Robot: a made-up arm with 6 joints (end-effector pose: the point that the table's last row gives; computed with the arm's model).
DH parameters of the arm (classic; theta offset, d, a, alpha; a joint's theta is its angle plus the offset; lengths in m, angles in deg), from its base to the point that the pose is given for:
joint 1: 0 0.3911 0.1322 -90
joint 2: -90 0 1.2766 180
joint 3: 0 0 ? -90
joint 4: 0 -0.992 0 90
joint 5: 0 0 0 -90
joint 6: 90 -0.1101 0 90
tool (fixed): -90 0 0 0
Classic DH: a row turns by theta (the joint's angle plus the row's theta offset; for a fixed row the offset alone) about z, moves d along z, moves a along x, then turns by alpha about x.
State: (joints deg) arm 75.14 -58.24 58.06 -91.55 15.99 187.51
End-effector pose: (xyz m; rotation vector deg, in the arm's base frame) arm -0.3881 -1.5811 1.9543 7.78 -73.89 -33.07
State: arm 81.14 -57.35 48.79 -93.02 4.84 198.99
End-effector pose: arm -0.2143 -1.4349 2.0797 -6.43 -82.17 -30.64
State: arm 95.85 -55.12 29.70 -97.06 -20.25 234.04
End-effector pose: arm 0.0674 -1.0291 2.2314 -27.14 -105.22 -38.15
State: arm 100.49 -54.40 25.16 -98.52 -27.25 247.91
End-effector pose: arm 0.1190 -0.9164 2.2456 -29.10 -110.32 -46.71
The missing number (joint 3, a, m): 0.2106
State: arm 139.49 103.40 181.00 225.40 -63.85 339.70
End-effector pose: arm -1.0524 0.8066 1.1716 -3.30 -48.75 -76.97
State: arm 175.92 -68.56 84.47 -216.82 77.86 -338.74
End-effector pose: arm 2.0075 -0.2079 1.2072 19.57 -95.15 -38.87
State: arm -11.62 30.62 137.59 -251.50 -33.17 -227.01
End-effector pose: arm 0.2297 -0.1056 2.4596 79.78 -101.76 102.52
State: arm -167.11 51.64 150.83 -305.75 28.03 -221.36
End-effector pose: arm -0.6940 -0.2019 2.2201 10.76 -59.48 -13.44
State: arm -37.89 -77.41 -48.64 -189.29 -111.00 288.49
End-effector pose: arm -0.3487 0.2503 1.4013 69.82 70.66 147.29
